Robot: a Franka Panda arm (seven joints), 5 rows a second.
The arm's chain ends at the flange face. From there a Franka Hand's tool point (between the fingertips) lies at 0.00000 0.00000 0.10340 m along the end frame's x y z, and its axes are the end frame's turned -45 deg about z.
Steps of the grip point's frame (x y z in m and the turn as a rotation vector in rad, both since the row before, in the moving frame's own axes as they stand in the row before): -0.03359, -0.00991, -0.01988, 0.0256, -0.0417, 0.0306; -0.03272, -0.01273, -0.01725, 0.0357, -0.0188, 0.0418; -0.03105, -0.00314, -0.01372, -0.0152, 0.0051, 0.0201; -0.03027, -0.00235, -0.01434, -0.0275, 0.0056, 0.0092; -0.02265, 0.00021, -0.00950, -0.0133, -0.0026, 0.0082; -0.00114, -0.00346, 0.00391, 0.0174, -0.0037, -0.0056; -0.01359, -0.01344, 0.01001, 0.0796, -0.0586, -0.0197
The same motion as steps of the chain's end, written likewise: -0.02582, 0.01564, -0.01976, -0.0114, -0.0476, 0.0306; -0.02818, 0.01545, -0.01717, 0.0120, -0.0385, 0.0418; -0.02565, 0.01898, -0.01371, -0.0071, 0.0144, 0.0201; -0.02548, 0.01813, -0.01430, -0.0155, 0.0234, 0.0092; -0.01665, 0.01500, -0.00949, -0.0112, 0.0076, 0.0082; -0.00171, -0.00064, 0.00393, 0.0097, -0.0149, -0.0056; -0.00901, 0.00154, 0.01051, 0.0148, -0.0977, -0.0197
